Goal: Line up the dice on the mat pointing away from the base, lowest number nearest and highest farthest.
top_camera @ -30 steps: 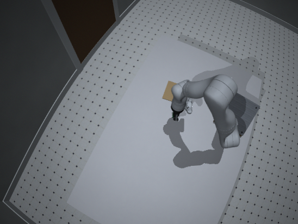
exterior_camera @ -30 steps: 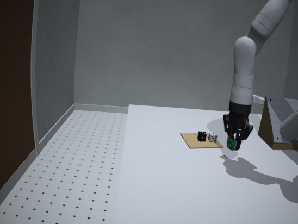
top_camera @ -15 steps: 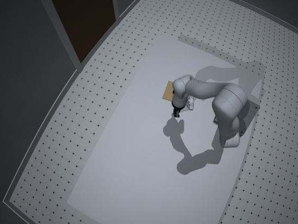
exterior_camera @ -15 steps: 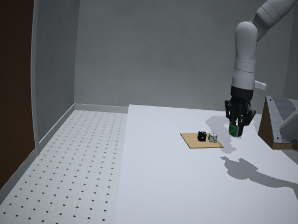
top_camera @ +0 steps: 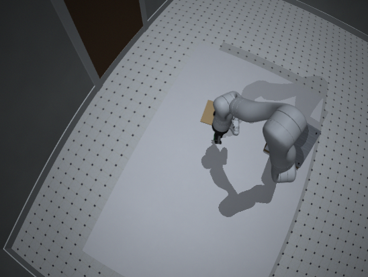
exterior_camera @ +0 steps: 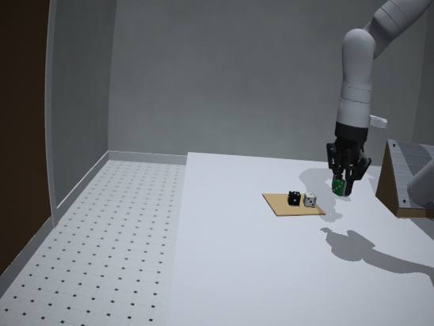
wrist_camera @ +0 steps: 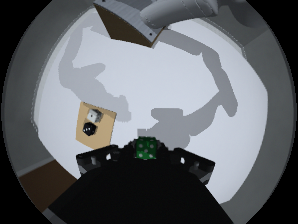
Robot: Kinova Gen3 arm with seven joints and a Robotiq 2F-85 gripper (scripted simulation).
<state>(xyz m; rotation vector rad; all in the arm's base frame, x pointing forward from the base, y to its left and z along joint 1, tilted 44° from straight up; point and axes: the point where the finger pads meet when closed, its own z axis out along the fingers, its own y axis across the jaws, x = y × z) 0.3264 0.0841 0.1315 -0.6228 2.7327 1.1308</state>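
The black die is 16 cm to the right of my hand, 10 cm below it and 7 cm ahead of it. The rest, counted from my hand: green die (1 cm below); white die (16 cm to the right, 10 cm below, 3 cm ahead); tan mat (16 cm to the right, 12 cm below, 7 cm ahead).
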